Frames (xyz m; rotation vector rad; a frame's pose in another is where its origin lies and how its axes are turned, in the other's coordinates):
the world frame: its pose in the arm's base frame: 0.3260 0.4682 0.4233 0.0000 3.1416 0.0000
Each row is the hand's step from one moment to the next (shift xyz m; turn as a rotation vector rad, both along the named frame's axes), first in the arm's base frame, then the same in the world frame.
Working: the arm's base frame: its pose in the world frame: 0.3260 -0.4682 0.4233 0.0000 3.1416 0.0000

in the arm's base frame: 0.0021 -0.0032 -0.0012 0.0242 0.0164 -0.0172
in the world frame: -0.0021 -0.0032 0.0012 -0.0242 0.0164 0.0172
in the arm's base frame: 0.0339 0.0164 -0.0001 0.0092 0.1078 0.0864
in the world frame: -0.0339 0.0164 0.0001 -0.0092 0.1078 -0.0864
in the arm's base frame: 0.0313 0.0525 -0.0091 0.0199 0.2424 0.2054
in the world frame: -0.0313 0.0525 0.0091 -0.0199 0.2424 -0.2054
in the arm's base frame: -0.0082 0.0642 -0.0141 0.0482 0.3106 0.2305
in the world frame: 0.0082 0.0642 0.0141 -0.0482 0.3106 -0.2305
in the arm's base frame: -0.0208 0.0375 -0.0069 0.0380 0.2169 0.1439
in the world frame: 0.0208 0.0375 0.0069 -0.0380 0.2169 -0.1439
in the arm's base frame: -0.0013 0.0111 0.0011 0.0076 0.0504 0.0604
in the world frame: 0.0013 0.0111 -0.0011 -0.0076 0.0504 -0.0604
